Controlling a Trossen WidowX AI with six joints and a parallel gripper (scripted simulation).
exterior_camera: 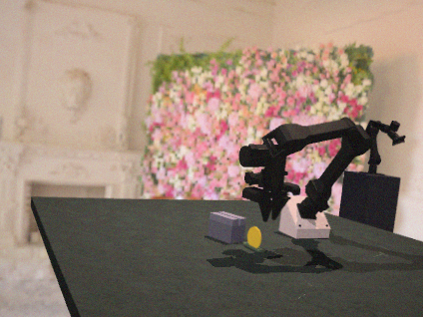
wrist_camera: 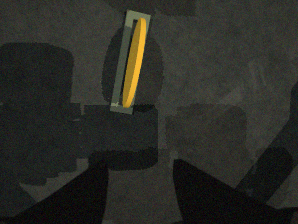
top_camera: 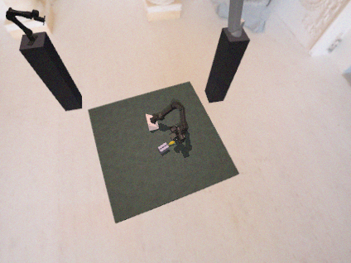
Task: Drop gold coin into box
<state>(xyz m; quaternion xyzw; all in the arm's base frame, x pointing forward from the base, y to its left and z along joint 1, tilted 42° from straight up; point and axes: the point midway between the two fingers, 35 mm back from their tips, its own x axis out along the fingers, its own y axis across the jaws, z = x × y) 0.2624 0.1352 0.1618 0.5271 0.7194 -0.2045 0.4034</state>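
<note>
Now: the gold coin 60 mm below my gripper tip, 50 mm to the right of it and 20 mm ahead of it.
</note>
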